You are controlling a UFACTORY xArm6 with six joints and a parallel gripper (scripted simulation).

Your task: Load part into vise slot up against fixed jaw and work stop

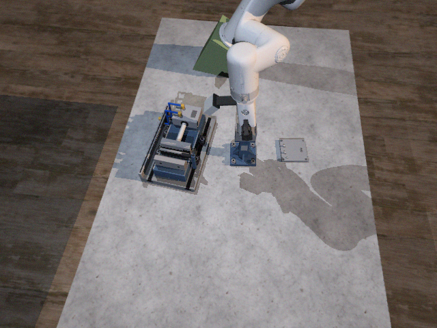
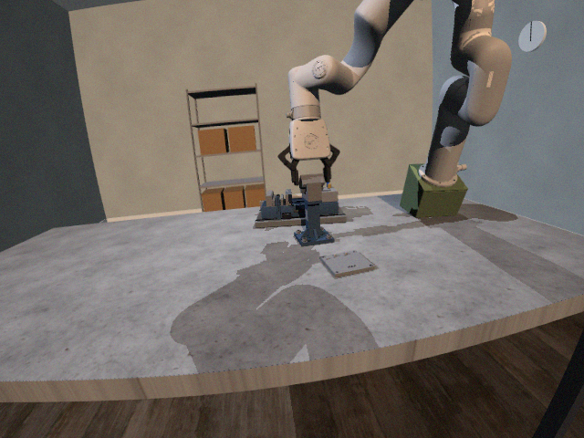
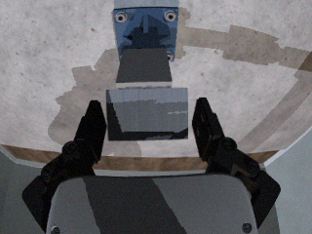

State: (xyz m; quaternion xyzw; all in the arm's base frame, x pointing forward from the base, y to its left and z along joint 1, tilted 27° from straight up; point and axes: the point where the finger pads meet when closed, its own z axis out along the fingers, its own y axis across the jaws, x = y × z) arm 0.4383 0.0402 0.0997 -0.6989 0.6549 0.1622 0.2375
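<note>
My gripper is now 1 cm to the right of the part and 1 cm above it. The rest, counted from my hand: air cylinder rod 1 cm behind, 22 cm to the right, 9 cm below; air cylinder 9 cm behind, 21 cm to the right, 9 cm below; blue vise body 1 cm ahead, 22 cm to the right, 13 cm below.
</note>
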